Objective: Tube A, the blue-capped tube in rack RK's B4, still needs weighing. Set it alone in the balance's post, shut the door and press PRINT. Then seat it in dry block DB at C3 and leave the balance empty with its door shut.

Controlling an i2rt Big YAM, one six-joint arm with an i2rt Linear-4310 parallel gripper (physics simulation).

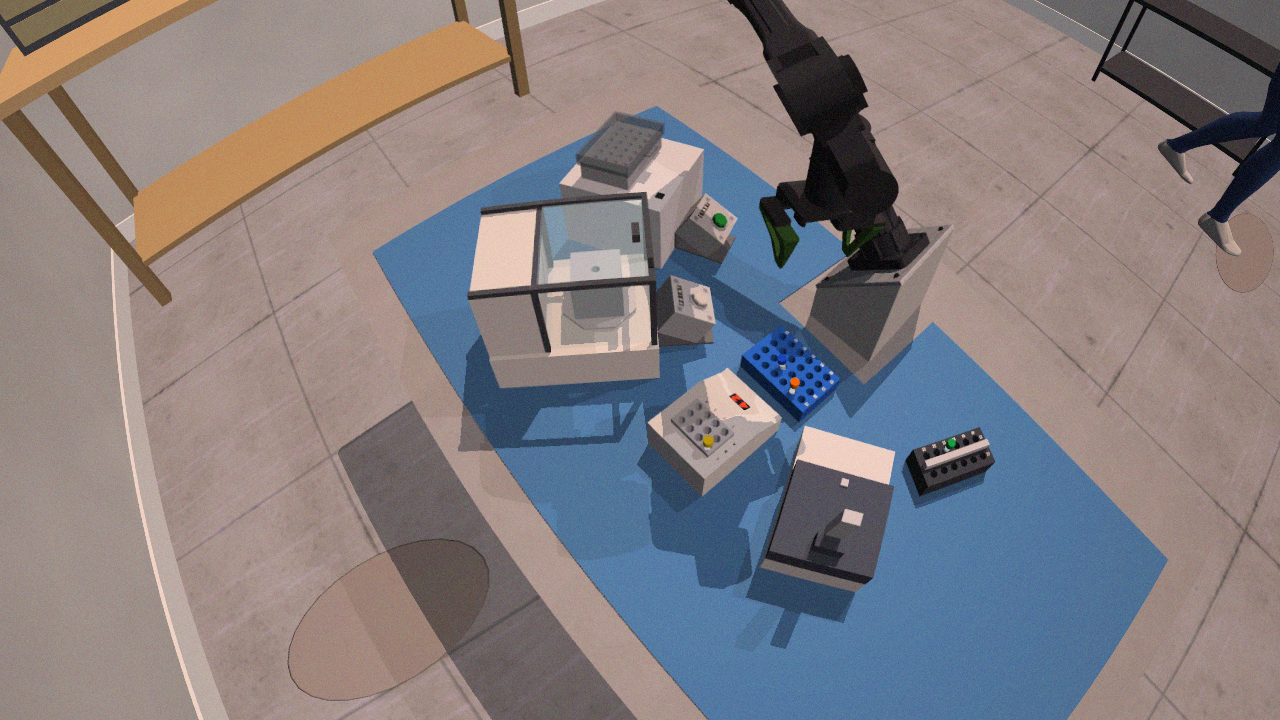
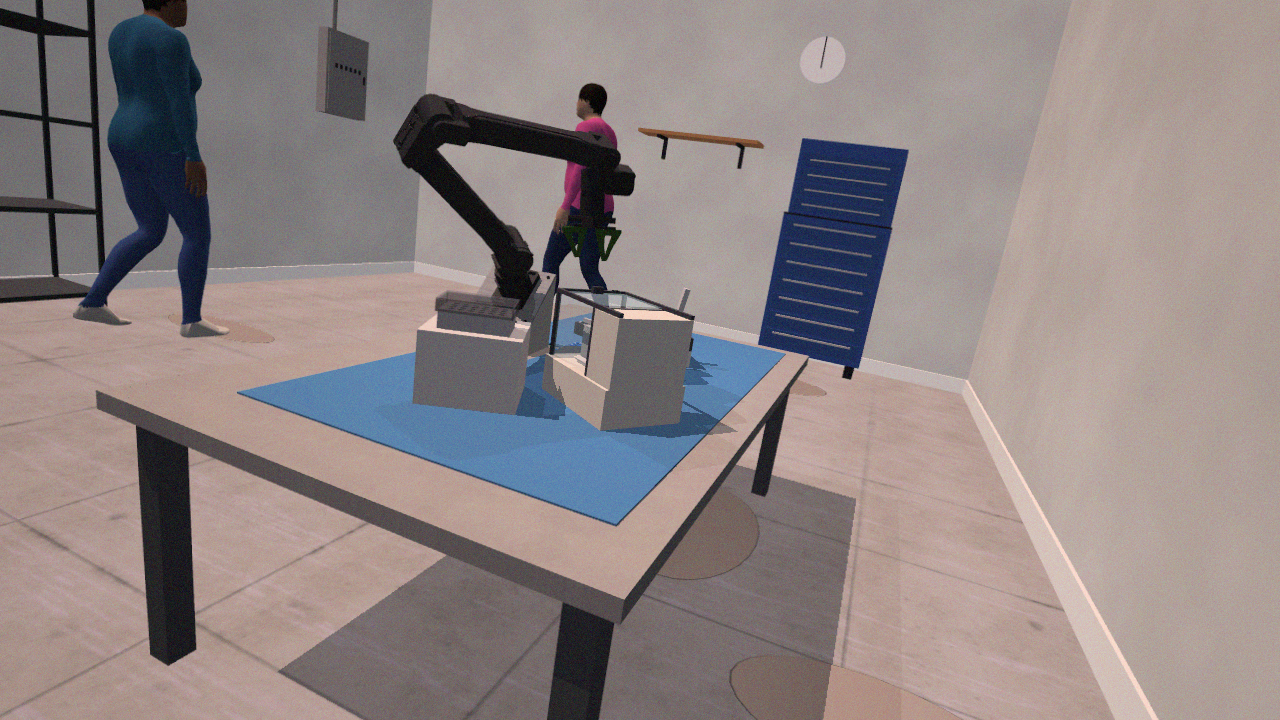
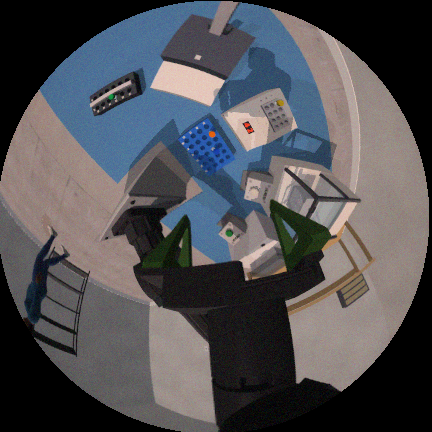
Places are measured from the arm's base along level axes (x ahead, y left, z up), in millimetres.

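Pixels of known places: gripper, fingertip midpoint: point(image 1: 813, 259) point(image 2: 590, 259) point(image 3: 228, 210); arm's base, link origin: point(image 1: 890, 256) point(image 2: 516, 289) point(image 3: 138, 217).
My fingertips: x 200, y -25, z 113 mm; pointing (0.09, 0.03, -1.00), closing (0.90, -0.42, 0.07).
Note:
For each thing: its top centre in the pictures, then the offset to it from my fingertips. "spot": a spot on its surface instead.
- blue-capped tube, top centre: point(image 1: 784, 356) point(image 3: 214, 151) 12 mm ahead, 1 mm left, 200 mm down
- blue rack, top centre: point(image 1: 791, 366) point(image 3: 207, 148) 2 mm ahead, 11 mm left, 225 mm down
- orange-capped tube, top centre: point(image 1: 795, 381) point(image 3: 211, 134) 32 mm ahead, 39 mm left, 201 mm down
- glass-walled balance, top centre: point(image 1: 593, 231) point(image 2: 612, 291) point(image 3: 322, 227) 151 mm ahead, 238 mm right, 33 mm down
- white dry block, top centre: point(image 1: 718, 413) point(image 3: 267, 119) 154 mm ahead, 4 mm left, 185 mm down
- yellow-capped tube, top centre: point(image 1: 708, 439) point(image 3: 280, 102) 197 mm ahead, 30 mm left, 168 mm down
- white-button box, surface spot: point(image 1: 686, 313) point(image 3: 265, 183) spot: 75 mm ahead, 140 mm right, 181 mm down
- green-button box, top centre: point(image 1: 656, 145) point(image 2: 485, 293) point(image 3: 261, 268) 63 mm back, 353 mm right, 65 mm down
- dark-lidded box, top centre: point(image 1: 846, 486) point(image 3: 201, 47) 123 mm ahead, 203 mm left, 153 mm down
- black rack, top centre: point(image 1: 958, 452) point(image 3: 107, 93) 69 mm back, 293 mm left, 207 mm down
The blue-capped tube point(image 1: 781, 360) point(image 3: 216, 149) stands in the blue rack point(image 1: 769, 385) point(image 3: 190, 145), near an orange-capped tube point(image 1: 794, 382) point(image 3: 212, 134). My gripper point(image 1: 816, 255) point(image 2: 591, 256) point(image 3: 228, 210) is open and empty, high above the table and well away from the rack. The glass-walled balance point(image 1: 572, 368) point(image 2: 640, 367) point(image 3: 280, 167) shows no tube on its pan point(image 1: 586, 261); I cannot tell its door's position surely. The white dry block point(image 1: 702, 470) point(image 3: 245, 142) has a red display and a yellow-capped tube point(image 1: 708, 440) point(image 3: 280, 102) near a corner.
A white-button box point(image 1: 686, 313) point(image 3: 257, 187) stands beside the balance. A green-button box point(image 1: 707, 228) point(image 3: 231, 231) stands by a tall white unit point(image 1: 684, 174) point(image 2: 469, 368). A dark-lidded box point(image 1: 827, 510) point(image 3: 200, 42) and a black rack point(image 1: 950, 476) with a green-capped tube stand farther along the mat.

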